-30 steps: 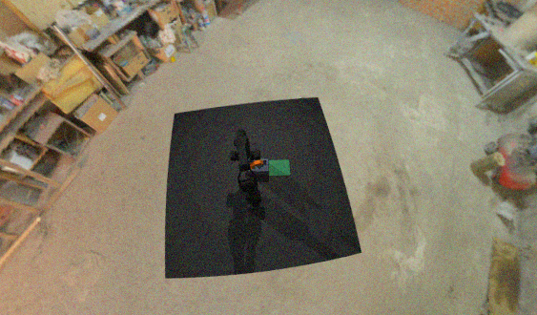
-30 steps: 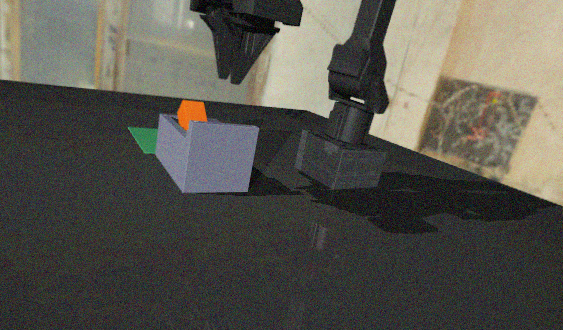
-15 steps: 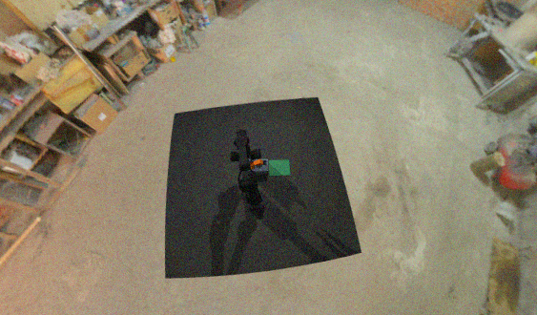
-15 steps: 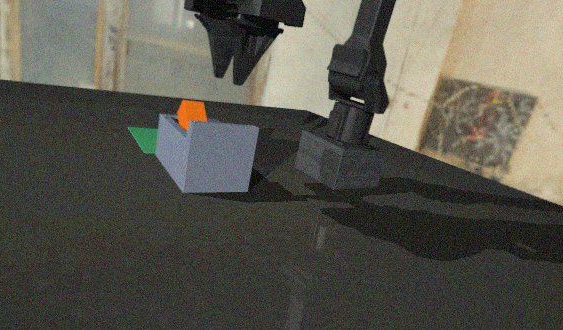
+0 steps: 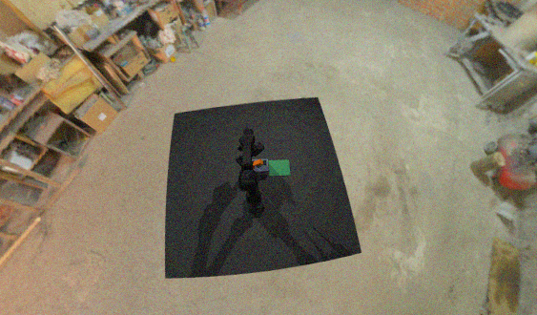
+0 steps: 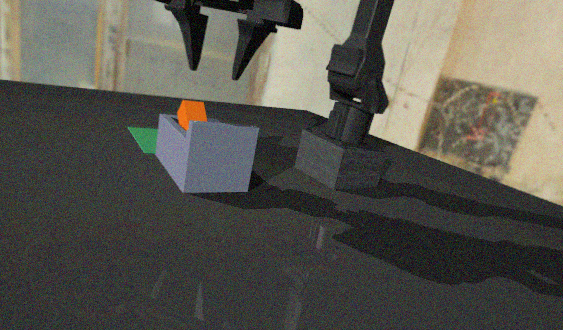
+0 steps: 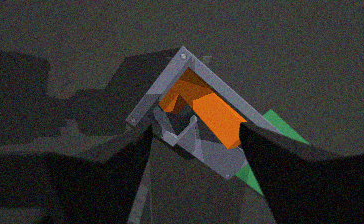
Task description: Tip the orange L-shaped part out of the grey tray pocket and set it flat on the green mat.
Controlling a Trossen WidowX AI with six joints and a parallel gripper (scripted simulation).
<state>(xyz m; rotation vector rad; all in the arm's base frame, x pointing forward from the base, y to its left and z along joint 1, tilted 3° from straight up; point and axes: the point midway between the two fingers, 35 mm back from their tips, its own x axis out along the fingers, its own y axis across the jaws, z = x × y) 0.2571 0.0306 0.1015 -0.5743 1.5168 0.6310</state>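
Now: the orange L-shaped part 100 mm below my gripper tip, 10 mm to the right of it and 10 mm behind it. Round my gripper tip: green mat (190 mm to the right, 160 mm below).
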